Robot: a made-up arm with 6 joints.
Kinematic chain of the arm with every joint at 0, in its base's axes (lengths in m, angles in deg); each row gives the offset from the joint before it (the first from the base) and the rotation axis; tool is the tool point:
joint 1: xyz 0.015 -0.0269 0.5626 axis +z
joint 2: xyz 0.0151 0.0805 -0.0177 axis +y
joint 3: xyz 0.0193 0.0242 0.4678 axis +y
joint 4: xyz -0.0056 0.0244 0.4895 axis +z
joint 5: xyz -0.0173 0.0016 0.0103 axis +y
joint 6: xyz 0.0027 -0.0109 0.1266 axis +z
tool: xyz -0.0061 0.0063 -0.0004
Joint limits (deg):
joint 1: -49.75..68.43
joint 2: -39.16..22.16
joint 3: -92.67..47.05
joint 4: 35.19..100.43
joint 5: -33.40..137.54
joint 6: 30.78..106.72
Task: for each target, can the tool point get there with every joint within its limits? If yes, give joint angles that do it. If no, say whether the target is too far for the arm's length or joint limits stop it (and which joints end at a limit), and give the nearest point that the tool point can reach.
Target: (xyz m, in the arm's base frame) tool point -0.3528 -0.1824 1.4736
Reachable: yes | joints 54.26 -4.17 -35.51 73.30 57.20 70.13
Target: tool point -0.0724 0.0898 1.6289
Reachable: yes | joints -12.38 -4.61 -4.83 66.91 -4.06 80.13
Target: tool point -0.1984 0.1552 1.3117
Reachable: yes | joints 8.24 12.77 -64.75 62.71 116.88 60.33
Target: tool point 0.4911 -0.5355 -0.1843
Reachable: no: joint limits stop it (at a limit: joint 1, joint 2, joint 3, joint 5) | nearest point -0.2904 -0.6218 0.4644 | short by 1.019 m
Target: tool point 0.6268 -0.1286 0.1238
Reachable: no: joint limits stop it (at a limit: joint 2, joint 3, joint 4, joint 6) | nearest point 0.6764 -0.1368 1.0515 | short by 0.929 m
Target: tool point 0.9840 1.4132 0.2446
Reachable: no: too far | nearest point 0.4507 0.6207 1.0946 | short by 1.279 m
